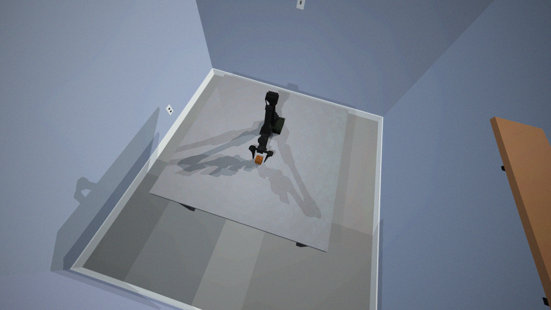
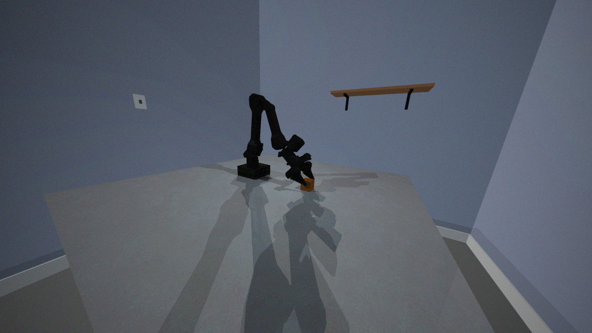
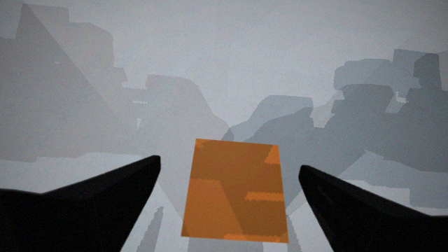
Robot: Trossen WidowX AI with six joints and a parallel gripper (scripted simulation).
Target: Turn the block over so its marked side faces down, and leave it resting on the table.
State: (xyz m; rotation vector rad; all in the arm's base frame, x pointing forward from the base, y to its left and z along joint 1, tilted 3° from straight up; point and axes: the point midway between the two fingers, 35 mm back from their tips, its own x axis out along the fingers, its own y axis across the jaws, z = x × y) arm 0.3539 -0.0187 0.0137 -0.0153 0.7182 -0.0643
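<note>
Right now the orange block is 30 mm behind my gripper tip and 10 mm below it.
</note>
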